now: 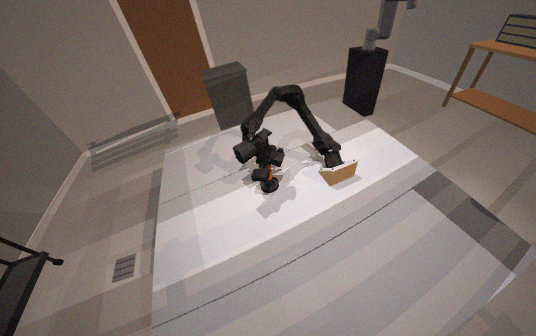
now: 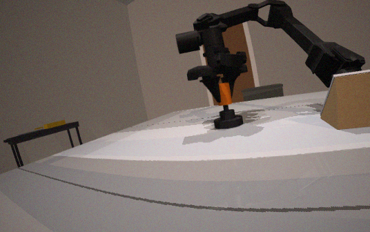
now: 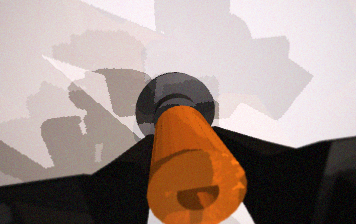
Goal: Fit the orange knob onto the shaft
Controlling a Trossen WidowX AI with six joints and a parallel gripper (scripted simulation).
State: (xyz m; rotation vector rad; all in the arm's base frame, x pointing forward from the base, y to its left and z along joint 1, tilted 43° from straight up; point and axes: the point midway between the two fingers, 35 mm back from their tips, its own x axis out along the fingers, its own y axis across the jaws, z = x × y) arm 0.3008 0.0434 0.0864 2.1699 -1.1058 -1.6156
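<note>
Right now my gripper tip is 20 mm below the orange knob. From my gripper tip the other things lie so: round pedestal: 40 mm below.
</note>
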